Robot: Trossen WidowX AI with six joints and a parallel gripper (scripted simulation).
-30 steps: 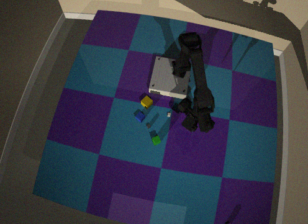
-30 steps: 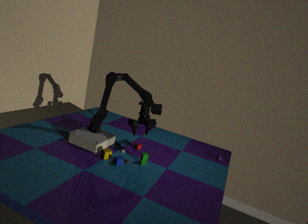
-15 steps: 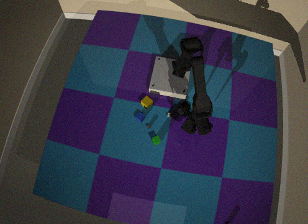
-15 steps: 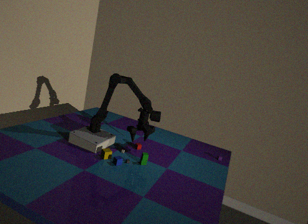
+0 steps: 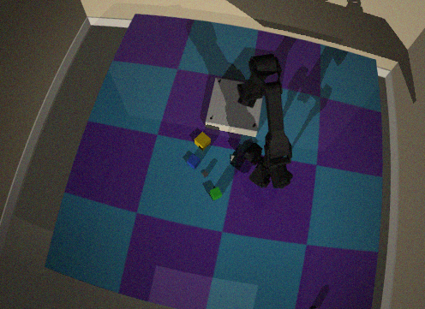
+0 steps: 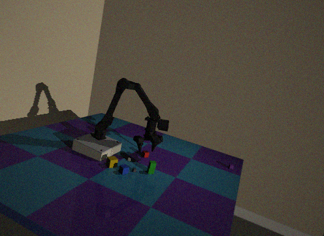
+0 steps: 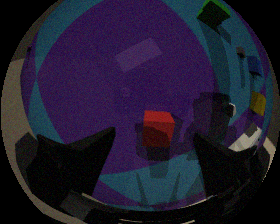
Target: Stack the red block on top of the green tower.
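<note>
My gripper tip is now 2 cm above the red block. From my gripper tip the other things lie so: yellow block: 3 cm behind, 26 cm to the right, 1 cm below; blue block: 6 cm ahead, 26 cm to the right, 1 cm below; small purple block: 43 cm ahead, 39 cm to the left, 2 cm below.
</note>
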